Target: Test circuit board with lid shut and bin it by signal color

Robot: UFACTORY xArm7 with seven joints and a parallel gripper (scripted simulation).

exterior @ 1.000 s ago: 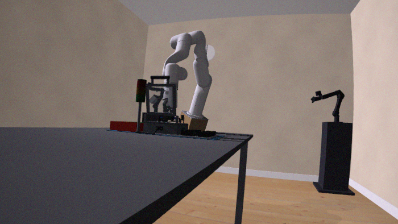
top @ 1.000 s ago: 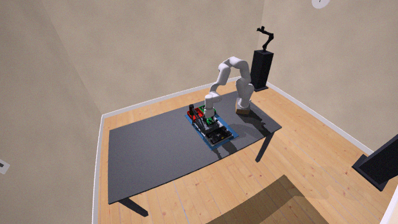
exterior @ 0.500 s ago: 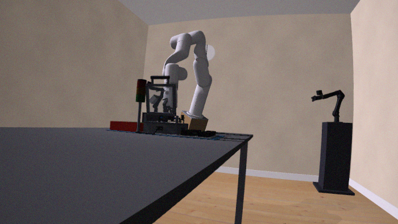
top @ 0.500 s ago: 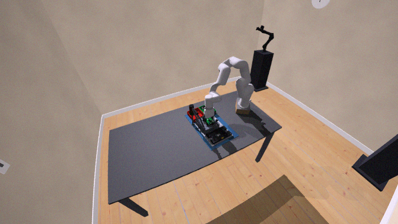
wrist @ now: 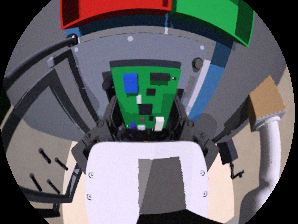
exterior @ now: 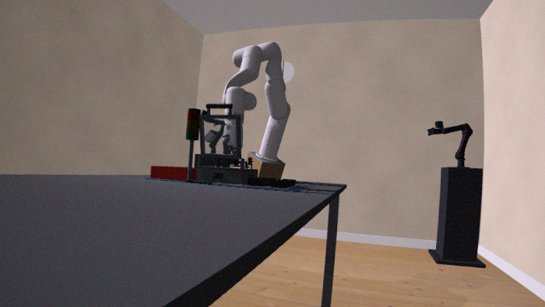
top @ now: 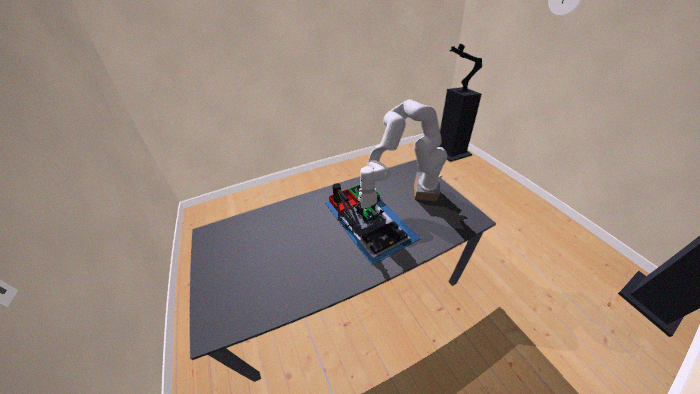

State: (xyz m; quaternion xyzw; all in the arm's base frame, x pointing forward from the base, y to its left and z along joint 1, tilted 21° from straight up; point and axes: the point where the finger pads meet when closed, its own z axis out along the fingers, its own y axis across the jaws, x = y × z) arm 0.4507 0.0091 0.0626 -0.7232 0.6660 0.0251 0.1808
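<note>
The green circuit board is right at my hand. From my hand the other things lie so: red bin: 19 cm to the right, 7 cm below, 7 cm ahead; then tester plate: 1 cm to the left, 1 cm below, 1 cm ahead; then clear lid: 12 cm ahead, 10 cm above, 1 cm to the left.
</note>
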